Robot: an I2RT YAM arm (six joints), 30 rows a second.
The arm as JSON. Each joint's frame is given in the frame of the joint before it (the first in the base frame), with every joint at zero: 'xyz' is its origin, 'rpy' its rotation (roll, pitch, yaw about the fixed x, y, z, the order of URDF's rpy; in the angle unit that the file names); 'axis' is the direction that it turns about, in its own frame. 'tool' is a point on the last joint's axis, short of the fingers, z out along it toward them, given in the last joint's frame.
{
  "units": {
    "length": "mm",
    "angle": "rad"
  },
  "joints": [
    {
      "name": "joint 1",
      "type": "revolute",
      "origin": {
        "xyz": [
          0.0,
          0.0,
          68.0
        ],
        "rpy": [
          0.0,
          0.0,
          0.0
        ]
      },
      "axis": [
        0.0,
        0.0,
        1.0
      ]
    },
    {
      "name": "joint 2",
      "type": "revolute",
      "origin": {
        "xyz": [
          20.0,
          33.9,
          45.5
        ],
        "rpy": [
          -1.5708,
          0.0,
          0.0
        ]
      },
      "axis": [
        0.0,
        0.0,
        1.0
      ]
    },
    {
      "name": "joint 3",
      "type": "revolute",
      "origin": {
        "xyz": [
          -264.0,
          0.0,
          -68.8
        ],
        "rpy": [
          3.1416,
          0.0,
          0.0
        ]
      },
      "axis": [
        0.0,
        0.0,
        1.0
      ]
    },
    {
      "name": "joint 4",
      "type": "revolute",
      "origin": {
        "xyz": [
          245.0,
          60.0,
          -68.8
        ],
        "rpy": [
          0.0,
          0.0,
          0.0
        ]
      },
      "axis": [
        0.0,
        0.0,
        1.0
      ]
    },
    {
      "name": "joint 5",
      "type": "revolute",
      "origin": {
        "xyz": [
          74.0,
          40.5,
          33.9
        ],
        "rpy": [
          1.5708,
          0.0,
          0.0
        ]
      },
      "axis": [
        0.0,
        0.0,
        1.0
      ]
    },
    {
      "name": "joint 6",
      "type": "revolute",
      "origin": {
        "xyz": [
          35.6,
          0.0,
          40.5
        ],
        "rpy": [
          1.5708,
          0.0,
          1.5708
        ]
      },
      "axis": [
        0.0,
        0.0,
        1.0
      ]
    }
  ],
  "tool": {
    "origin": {
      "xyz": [
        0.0,
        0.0,
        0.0
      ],
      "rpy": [
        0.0,
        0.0,
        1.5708
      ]
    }
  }
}
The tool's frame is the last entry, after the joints.
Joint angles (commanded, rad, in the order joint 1, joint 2, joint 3, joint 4, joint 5, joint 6), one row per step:
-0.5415, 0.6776, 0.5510, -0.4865, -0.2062, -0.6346
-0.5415, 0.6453, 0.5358, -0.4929, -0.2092, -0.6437
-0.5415, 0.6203, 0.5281, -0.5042, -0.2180, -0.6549
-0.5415, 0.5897, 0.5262, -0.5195, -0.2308, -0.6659
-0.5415, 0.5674, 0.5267, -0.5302, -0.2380, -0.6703
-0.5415, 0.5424, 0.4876, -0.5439, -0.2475, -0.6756
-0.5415, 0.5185, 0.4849, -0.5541, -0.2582, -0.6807
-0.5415, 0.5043, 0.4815, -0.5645, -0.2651, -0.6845
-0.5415, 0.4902, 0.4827, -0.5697, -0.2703, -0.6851
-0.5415, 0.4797, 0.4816, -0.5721, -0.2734, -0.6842
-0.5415, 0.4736, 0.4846, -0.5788, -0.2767, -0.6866
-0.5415, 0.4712, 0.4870, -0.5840, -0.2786, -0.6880
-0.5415, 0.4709, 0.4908, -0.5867, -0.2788, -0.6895
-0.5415, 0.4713, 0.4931, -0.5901, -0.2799, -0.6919
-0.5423, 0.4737, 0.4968, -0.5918, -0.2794, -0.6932
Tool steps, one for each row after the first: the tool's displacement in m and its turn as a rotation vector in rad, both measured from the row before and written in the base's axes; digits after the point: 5 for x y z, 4 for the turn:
-0.00433, 0.00273, -0.00148, -0.0113, -0.0079, 0.0075
-0.00344, 0.00242, -0.00042, -0.0078, -0.0051, 0.0134
-0.00409, 0.00298, 0.00177, -0.0097, -0.0127, 0.0166
-0.00298, 0.00208, 0.00185, -0.0065, -0.0114, 0.0084
-0.00371, 0.00262, -0.01157, 0.0145, 0.0222, 0.0108
-0.00293, 0.00219, 0.00085, -0.0047, -0.0115, 0.0116
-0.00197, 0.00146, -0.00053, -0.0001, -0.0016, 0.0078
-0.00169, 0.00122, 0.00143, -0.0033, -0.0100, 0.0047
-0.00120, 0.00085, 0.00050, -0.0014, -0.0070, 0.0021
-0.00096, 0.00071, 0.00103, -0.0017, -0.0025, 0.0040
-0.00051, 0.00038, 0.00058, -0.0001, 0.0001, 0.0023
-0.00019, 0.00012, 0.00106, -0.0019, -0.0010, 0.0009
-0.00013, 0.00012, 0.00043, -0.0007, 0.0014, 0.0022
0.00011, -0.00020, 0.00084, -0.0011, 0.0007, -0.0005

